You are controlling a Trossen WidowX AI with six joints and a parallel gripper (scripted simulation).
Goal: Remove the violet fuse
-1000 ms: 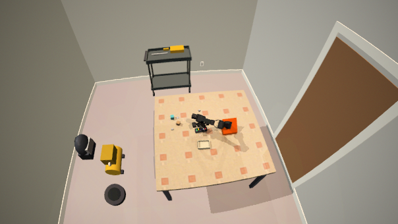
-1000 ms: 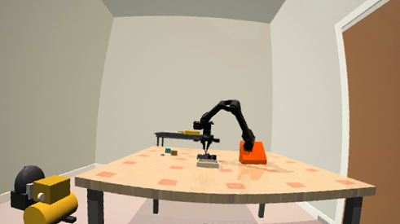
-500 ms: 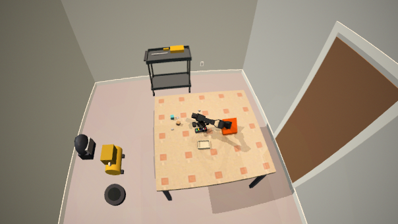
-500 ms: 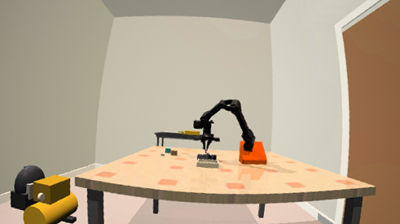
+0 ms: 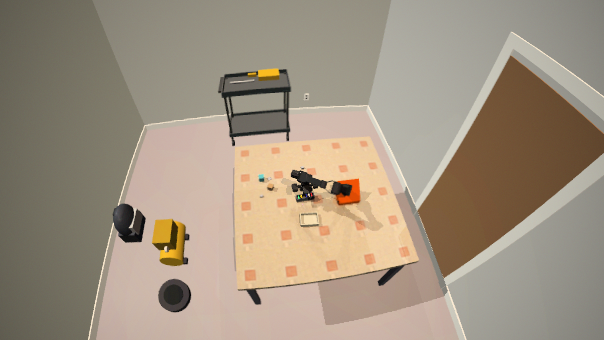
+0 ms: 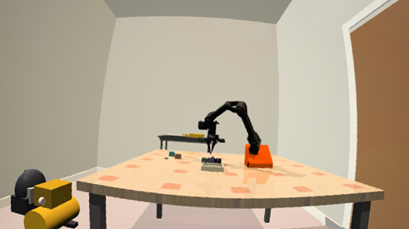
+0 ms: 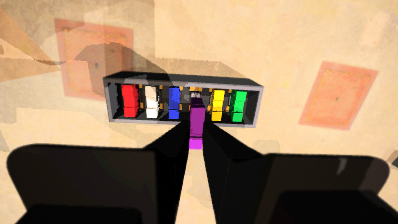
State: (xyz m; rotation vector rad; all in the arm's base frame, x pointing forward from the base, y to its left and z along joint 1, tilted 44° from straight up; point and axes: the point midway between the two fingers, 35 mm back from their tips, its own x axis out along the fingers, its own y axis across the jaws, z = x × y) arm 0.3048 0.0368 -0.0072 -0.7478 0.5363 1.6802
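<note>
Right now my gripper tip is 190 mm to the right of the white tray, 80 mm above it and 30 mm past it. From my gripper tip the other things lie so: violet fuse 10 mm below; blue fuse 60 mm below, 20 mm behind; yellow fuse 60 mm below, 20 mm ahead.
</note>
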